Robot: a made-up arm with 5 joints. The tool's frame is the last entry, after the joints. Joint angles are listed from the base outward.
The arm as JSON. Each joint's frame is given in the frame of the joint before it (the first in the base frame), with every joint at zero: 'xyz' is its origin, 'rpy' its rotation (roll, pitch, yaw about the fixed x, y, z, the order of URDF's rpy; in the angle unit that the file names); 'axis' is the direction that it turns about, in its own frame. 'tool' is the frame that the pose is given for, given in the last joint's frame.
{
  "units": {
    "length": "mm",
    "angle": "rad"
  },
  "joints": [
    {
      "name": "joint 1",
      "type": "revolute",
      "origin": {
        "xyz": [
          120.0,
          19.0,
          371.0
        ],
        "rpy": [
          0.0,
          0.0,
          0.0
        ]
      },
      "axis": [
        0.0,
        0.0,
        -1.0
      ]
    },
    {
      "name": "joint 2",
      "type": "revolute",
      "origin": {
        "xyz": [
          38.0,
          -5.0,
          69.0
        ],
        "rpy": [
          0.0,
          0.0,
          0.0
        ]
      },
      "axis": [
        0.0,
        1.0,
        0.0
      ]
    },
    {
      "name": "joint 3",
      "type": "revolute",
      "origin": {
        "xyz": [
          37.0,
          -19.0,
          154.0
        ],
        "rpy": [
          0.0,
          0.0,
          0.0
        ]
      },
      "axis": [
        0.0,
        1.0,
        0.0
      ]
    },
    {
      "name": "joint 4",
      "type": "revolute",
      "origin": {
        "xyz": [
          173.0,
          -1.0,
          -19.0
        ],
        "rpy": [
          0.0,
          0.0,
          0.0
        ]
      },
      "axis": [
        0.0,
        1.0,
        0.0
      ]
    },
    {
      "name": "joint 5",
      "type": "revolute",
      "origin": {
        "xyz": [
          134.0,
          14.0,
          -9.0
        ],
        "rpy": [
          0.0,
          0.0,
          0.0
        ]
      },
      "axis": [
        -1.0,
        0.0,
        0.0
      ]
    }
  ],
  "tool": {
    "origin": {
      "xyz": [
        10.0,
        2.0,
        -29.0
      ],
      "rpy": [
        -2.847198,
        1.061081,
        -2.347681
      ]
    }
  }
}
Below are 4 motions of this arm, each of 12 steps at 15 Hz.
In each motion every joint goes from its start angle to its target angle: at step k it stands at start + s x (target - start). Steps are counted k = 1, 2, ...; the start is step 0. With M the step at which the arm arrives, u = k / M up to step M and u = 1 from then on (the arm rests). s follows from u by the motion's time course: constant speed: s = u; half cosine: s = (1 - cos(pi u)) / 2; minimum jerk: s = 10 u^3 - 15 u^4 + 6 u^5.
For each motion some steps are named. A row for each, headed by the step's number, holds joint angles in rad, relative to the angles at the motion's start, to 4 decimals.
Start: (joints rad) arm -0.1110 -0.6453 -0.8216 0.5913 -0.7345
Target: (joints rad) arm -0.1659 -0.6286 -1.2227 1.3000 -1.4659
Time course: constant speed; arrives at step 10
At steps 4, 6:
4: -0.0220 0.0067 -0.1604 0.2835 -0.2926
6: -0.0329 0.0100 -0.2407 0.4252 -0.4388

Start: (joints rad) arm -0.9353 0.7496 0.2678 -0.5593 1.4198
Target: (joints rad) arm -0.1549 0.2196 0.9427 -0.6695 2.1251
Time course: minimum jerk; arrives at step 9
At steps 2, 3, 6, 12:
2: 0.0596 -0.0405 0.0516 -0.0084 0.0539
3: 0.1638 -0.1112 0.1416 -0.0231 0.1480
6: 0.6166 -0.4188 0.5333 -0.0871 0.5573
12: 0.7804 -0.5300 0.6749 -0.1102 0.7053

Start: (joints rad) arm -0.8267 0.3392 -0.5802 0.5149 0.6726
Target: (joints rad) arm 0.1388 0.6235 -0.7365 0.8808 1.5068
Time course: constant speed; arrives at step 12
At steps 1, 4, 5, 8, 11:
1: 0.0805 0.0237 -0.0130 0.0305 0.0695
4: 0.3218 0.0948 -0.0521 0.1220 0.2781
5: 0.4023 0.1185 -0.0651 0.1525 0.3476
8: 0.6437 0.1895 -0.1042 0.2439 0.5561
11: 0.8850 0.2606 -0.1433 0.3354 0.7647

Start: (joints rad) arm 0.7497 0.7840 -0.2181 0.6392 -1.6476
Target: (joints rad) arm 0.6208 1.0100 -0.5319 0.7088 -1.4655
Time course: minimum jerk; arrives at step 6
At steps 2, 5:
2: -0.0271 0.0474 -0.0659 0.0146 0.0382
5: -0.1243 0.2180 -0.3027 0.0671 0.1756

